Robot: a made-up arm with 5 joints. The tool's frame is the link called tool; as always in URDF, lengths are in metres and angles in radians. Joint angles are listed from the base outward. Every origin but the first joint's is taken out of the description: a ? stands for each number. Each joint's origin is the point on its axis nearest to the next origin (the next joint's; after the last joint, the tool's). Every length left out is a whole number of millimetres.
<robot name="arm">
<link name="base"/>
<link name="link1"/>
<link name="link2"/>
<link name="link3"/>
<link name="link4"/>
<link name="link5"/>
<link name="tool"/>
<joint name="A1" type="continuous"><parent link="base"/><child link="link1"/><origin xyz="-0.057 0.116 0.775" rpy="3.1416 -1.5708 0"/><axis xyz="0 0 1"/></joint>
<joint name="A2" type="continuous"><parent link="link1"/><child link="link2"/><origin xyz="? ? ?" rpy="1.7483 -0.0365 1.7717"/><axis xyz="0 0 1"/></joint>
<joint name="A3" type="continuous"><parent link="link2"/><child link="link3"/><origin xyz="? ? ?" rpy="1.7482 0.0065 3.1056"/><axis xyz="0 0 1"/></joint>
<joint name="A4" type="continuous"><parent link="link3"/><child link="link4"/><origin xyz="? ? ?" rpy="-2.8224 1.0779 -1.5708"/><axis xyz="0 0 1"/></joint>
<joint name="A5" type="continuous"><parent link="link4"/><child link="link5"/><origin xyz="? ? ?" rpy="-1.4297 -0.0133 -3.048"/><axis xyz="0 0 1"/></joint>
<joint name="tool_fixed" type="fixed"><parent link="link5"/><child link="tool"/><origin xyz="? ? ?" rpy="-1.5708 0 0.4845"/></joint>
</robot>
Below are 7 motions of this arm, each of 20 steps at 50 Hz.
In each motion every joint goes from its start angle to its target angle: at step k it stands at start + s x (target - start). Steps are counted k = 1, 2, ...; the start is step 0. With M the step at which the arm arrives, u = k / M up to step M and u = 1 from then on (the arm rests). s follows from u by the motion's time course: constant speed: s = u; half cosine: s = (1 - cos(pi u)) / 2; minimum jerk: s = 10 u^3 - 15 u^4 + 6 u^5.
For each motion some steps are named. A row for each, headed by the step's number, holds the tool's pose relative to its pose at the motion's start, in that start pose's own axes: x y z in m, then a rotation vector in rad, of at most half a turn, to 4 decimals.
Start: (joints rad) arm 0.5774 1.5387 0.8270 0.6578 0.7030
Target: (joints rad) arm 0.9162 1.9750 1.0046 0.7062 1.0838
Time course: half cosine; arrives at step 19
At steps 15, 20:
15: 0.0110 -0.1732 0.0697 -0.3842 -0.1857 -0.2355
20: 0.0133 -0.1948 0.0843 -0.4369 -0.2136 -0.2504

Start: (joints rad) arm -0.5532 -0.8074 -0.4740 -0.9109 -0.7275
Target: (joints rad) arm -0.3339 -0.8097 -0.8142 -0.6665 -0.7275
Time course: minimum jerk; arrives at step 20
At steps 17, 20:
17: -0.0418 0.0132 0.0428 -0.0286 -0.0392 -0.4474
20: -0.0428 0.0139 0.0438 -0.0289 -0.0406 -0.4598

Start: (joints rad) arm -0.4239 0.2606 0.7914 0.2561 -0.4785
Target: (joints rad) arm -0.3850 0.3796 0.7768 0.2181 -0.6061
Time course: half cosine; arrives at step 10
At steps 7, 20:
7: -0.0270 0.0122 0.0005 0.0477 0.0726 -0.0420
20: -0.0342 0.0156 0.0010 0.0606 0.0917 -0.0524

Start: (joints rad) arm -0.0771 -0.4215 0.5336 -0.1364 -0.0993
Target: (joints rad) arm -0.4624 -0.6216 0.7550 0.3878 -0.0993
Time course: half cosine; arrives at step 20
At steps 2, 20:
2: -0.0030 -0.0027 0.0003 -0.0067 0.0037 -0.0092
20: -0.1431 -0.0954 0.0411 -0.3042 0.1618 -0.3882

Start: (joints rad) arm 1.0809 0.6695 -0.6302 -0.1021 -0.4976
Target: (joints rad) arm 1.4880 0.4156 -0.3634 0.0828 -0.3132
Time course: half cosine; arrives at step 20
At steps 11, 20:
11: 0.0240 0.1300 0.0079 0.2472 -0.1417 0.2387
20: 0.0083 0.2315 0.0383 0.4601 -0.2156 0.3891

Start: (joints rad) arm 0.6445 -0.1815 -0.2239 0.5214 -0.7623
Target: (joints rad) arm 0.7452 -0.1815 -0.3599 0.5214 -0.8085
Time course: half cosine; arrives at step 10
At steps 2, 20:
2: -0.0017 0.0005 0.0010 -0.0012 0.0016 -0.0025
20: -0.0184 0.0053 0.0111 -0.0113 0.0176 -0.0272

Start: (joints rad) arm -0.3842 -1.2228 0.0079 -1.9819 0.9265
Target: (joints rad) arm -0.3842 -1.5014 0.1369 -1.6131 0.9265
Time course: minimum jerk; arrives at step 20
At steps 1, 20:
1: 0.0000 0.0000 0.0000 -0.0001 0.0000 0.0001
20: 0.0316 -0.0243 -0.0326 -0.0657 -0.0227 0.0772

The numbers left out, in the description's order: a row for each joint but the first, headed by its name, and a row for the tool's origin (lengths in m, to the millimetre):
A2: 0.134 0.044 0
A3: 0.028 0.126 0
A4: 0.02 0.044 0
A5: 0.049 -0.089 0
tool: 0.149 -0.3 0

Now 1 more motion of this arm.
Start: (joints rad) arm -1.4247 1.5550 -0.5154 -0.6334 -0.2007
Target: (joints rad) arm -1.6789 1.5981 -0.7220 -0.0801 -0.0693
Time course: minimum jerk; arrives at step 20
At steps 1, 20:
1: 0.0000 -0.0001 0.0001 -0.0004 -0.0003 -0.0009
20: -0.0139 -0.1200 0.0746 -0.3853 -0.2743 -0.7873

